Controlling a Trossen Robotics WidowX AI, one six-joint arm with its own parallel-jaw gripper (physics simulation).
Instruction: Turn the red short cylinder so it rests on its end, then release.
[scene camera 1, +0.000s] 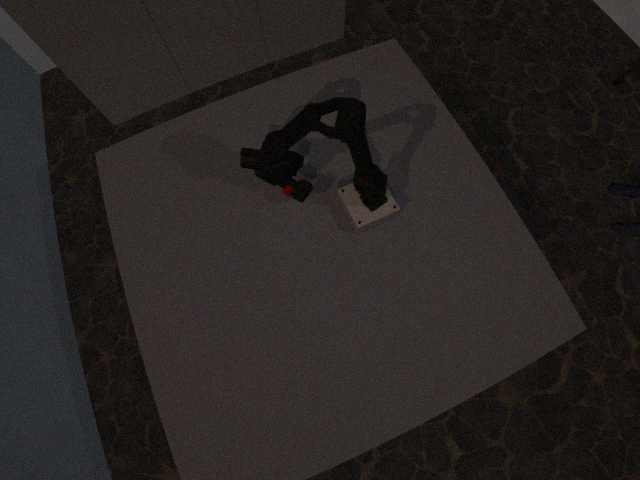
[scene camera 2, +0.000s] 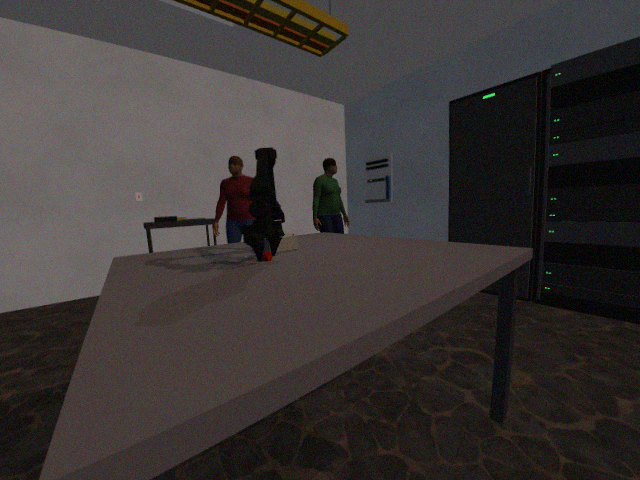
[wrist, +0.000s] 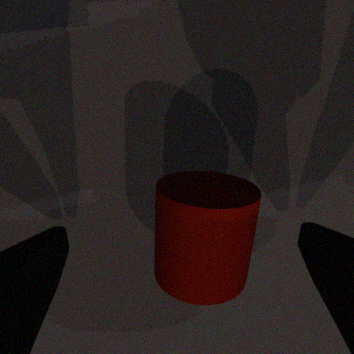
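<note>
The red short cylinder (scene camera 1: 287, 190) (scene camera 2: 267, 256) (wrist: 204, 250) appears to lie on its side on the pale table. In the wrist view its curved side shows, with a dark end face toward the top of the picture. My gripper (scene camera 1: 290, 187) (scene camera 2: 266, 253) (wrist: 185, 236) is open and low over the table, with one finger on each side of the cylinder. In the wrist view a gap shows between the cylinder and each finger, and the cylinder sits slightly nearer the right finger. In both scene views the fingers partly hide the cylinder.
The arm's base stands on a cream plate (scene camera 1: 359, 219) (scene camera 2: 288, 242) on the table (scene camera 1: 330, 320) (scene camera 2: 217, 330). Shadows of the arm fall around the cylinder. Beyond the table are two people (scene camera 2: 237, 198) (scene camera 2: 329, 196), a side table (scene camera 2: 180, 223) and a dark cabinet (scene camera 2: 491, 170).
</note>
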